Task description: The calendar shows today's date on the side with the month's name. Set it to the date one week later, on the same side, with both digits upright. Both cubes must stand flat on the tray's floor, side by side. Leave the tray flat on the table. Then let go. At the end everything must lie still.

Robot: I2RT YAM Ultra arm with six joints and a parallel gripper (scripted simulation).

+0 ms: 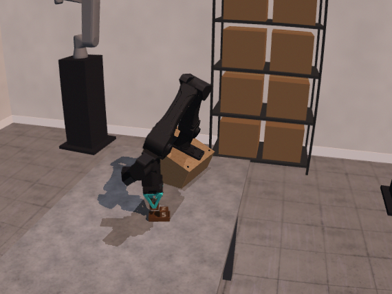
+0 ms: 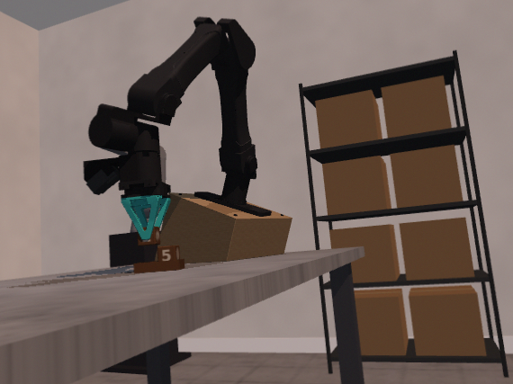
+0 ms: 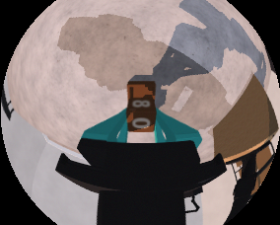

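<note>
The brown cube is right at my hand. The rest, counted from my hand: brown calendar tray 60 mm below, 20 mm to the left, 10 mm behind.
</note>
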